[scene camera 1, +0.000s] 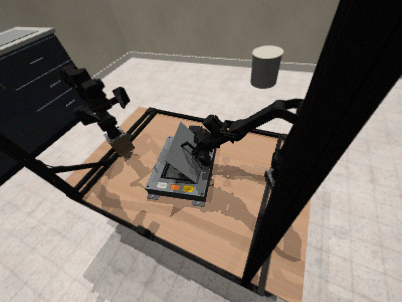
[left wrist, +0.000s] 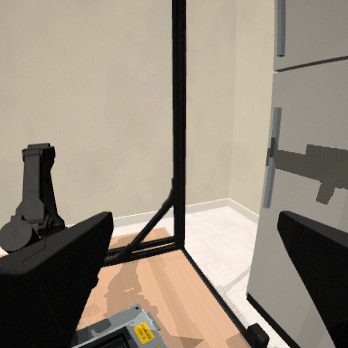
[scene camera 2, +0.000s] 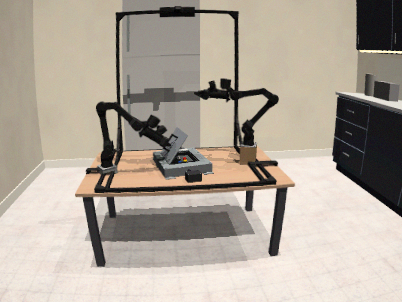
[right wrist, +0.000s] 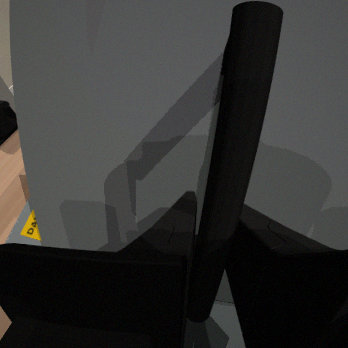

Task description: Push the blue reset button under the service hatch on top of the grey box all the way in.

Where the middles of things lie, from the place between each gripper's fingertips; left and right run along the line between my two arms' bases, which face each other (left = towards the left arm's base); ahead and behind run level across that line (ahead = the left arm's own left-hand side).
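With the service hatch (scene camera 1: 179, 156), my right hand is 10 mm above it and 20 mm to the right of it. My left hand is 32 cm above the hatch, 13 cm short of it and 17 cm to the left of it. Going by its middle, the hatch is nearer to my right hand than to my left hand.
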